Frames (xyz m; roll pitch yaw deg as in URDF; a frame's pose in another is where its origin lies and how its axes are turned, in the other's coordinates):
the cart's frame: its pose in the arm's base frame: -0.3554 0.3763 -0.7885 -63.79 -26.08 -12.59
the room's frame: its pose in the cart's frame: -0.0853 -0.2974 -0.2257 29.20 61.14 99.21
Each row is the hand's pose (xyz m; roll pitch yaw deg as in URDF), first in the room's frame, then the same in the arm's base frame.
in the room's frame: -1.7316 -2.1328 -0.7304 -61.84 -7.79 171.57
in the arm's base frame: 0.0766 -0.3335 2.0596 61.97 -38.63 101.39
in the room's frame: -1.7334 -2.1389 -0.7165 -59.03 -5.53 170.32
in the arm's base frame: 0.0904 -0.3270 2.0595 62.57 -38.81 104.69
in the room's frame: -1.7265 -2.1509 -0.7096 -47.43 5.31 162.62
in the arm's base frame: 0.1046 -0.3331 2.0584 63.93 -36.72 121.31
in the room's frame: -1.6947 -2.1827 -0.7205 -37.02 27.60 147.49
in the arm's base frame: 0.1233 -0.3753 2.0550 62.31 -28.28 151.30
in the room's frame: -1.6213 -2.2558 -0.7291 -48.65 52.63 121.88
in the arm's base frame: 0.1781 -0.4626 2.0415 56.58 -13.92 -178.57
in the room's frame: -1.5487 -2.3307 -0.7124 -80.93 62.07 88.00
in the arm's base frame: 0.2523 -0.5349 2.0208 50.78 -2.24 -161.82
